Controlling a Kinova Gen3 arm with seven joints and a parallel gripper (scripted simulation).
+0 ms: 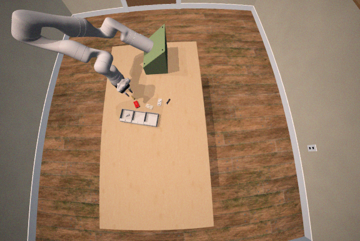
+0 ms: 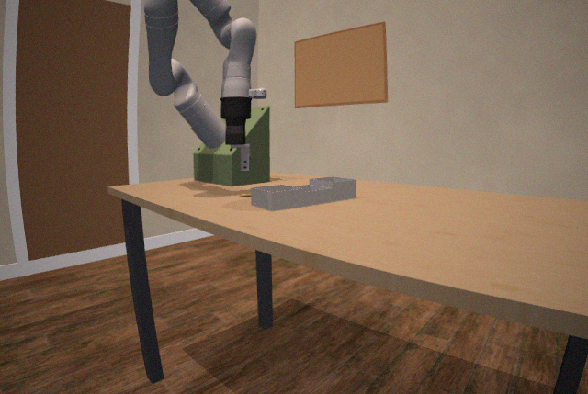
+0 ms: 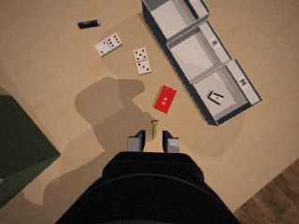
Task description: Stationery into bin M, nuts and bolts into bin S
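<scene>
My hand is 8 cm above the yellow piece, 1 cm to the right of it and 1 cm short of it. From my hand the other things lie so: red piece 8 cm below, 7 cm ahead, 3 cm to the left; then grey piece 12 cm ahead, 7 cm below, 4 cm to the right; then white block 18 cm to the left, 8 cm below, 7 cm ahead.
</scene>
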